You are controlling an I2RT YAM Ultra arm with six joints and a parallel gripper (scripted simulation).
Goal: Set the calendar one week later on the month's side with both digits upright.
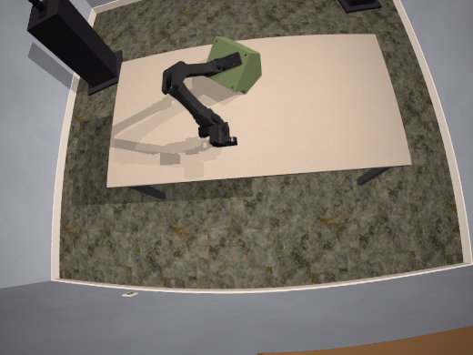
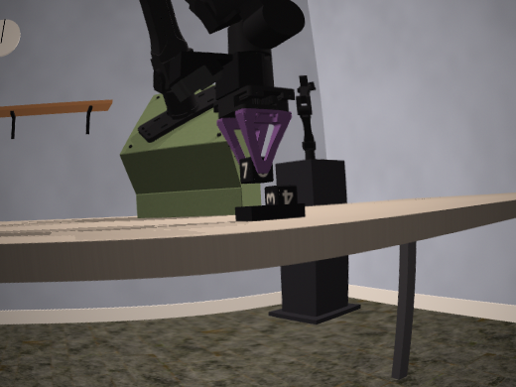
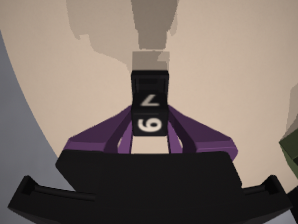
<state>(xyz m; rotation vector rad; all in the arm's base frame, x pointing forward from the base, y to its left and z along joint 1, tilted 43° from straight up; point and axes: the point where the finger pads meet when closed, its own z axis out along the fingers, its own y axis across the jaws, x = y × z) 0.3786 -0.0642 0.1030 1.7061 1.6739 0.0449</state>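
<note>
The black calendar tray lies 20 mm to the left of my hand and 50 mm below it.
</note>
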